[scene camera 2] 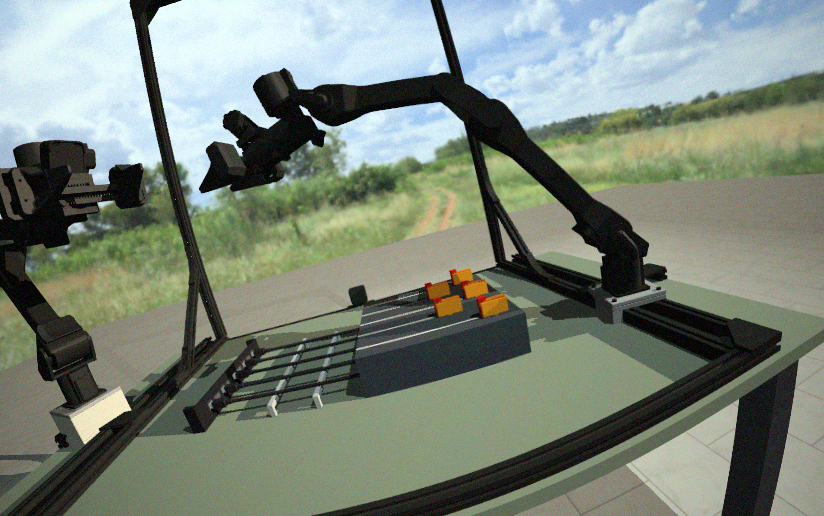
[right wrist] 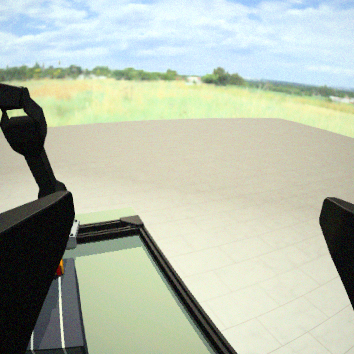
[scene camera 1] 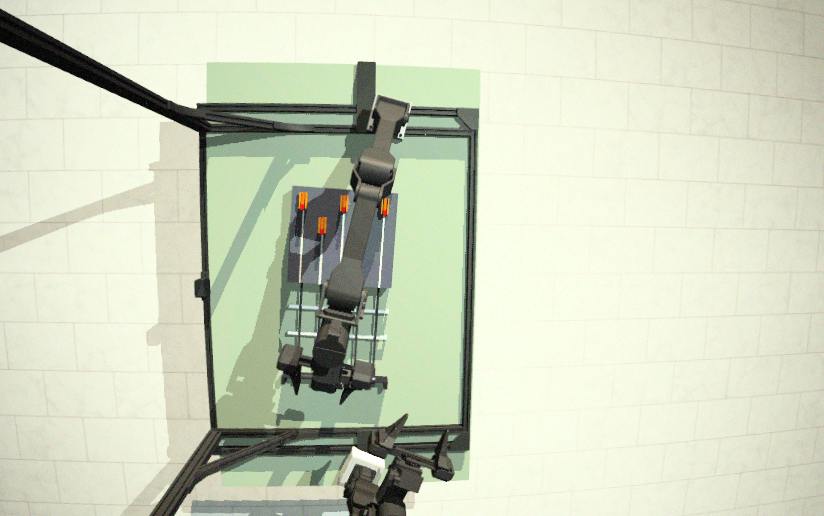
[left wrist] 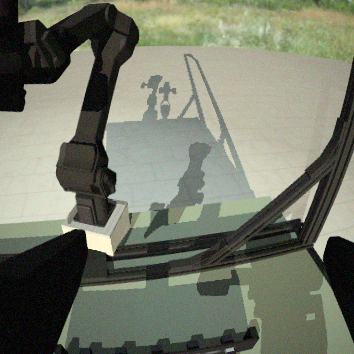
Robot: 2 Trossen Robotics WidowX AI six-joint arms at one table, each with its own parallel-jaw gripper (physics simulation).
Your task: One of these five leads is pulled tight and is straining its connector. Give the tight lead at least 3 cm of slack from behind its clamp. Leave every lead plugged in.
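Pixels of known places: left gripper, fingertip midpoint: (scene camera 2: 216, 190) (scene camera 1: 318, 398) (left wrist: 211, 248); right gripper, fingertip midpoint: (scene camera 2: 108, 167) (right wrist: 201, 208) (scene camera 1: 427, 422); left arm's base, link origin: (scene camera 2: 625, 288) (scene camera 1: 389, 116); right arm's base, link origin: (scene camera 2: 84, 398) (scene camera 1: 361, 476) (left wrist: 94, 212).
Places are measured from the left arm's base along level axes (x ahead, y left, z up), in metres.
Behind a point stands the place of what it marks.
Five leads (scene camera 1: 381, 249) {x 0.348, y 0.066, z 0.032 m} (scene camera 2: 419, 333) {x 0.352, y 0.067, z 0.032 m} (right wrist: 61, 310) {x 0.364, y 0.072, z 0.032 m} run side by side over a dark grey block (scene camera 1: 389, 270) (scene camera 2: 450, 358) to a dark connector strip (scene camera 2: 200, 418) {x 0.707, y 0.171, z -0.011 m} (left wrist: 247, 341) {x 0.756, y -0.099, z 0.005 m}. They look white on the block and black beyond it. Orange clamps with red ends (scene camera 1: 302, 200) {x 0.274, y -0.161, z 0.055 m} (scene camera 2: 493, 305) {x 0.237, y 0.056, z 0.047 m} stand on the block. Which lead is tight cannot be told. My left gripper (scene camera 1: 320, 396) {x 0.657, y 0.000, z 0.331 m} (scene camera 2: 218, 185) {x 0.657, y 0.000, z 0.331 m} (left wrist: 211, 248) {x 0.657, y 0.000, z 0.331 m} is open and empty, high above the strip; its arm hides one clamp in scene camera 1. My right gripper (scene camera 1: 426, 424) {x 0.644, y 0.228, z 0.362 m} (right wrist: 201, 208) {x 0.644, y 0.228, z 0.362 m} is open and empty, raised near the table's lower edge in scene camera 1.
Two pale crossbars (scene camera 1: 294, 333) {x 0.637, y -0.109, z -0.014 m} (scene camera 2: 276, 398) {x 0.591, y 0.119, z -0.016 m} lie across the leads between block and strip. A black frame (scene camera 1: 471, 273) {x 0.356, y 0.331, z -0.020 m} (scene camera 2: 547, 455) {x 0.230, y 0.302, z -0.015 m} (left wrist: 320, 200) {x 0.972, y -0.251, z 0.103 m} (right wrist: 175, 285) {x 0.250, y 0.293, z -0.016 m} borders the green table, with uprights rising from it. The right arm's white base (scene camera 2: 91, 419) {x 0.944, y 0.197, z 0.012 m} (left wrist: 117, 235) {x 0.965, y 0.121, z 0.005 m} stands beyond the strip.
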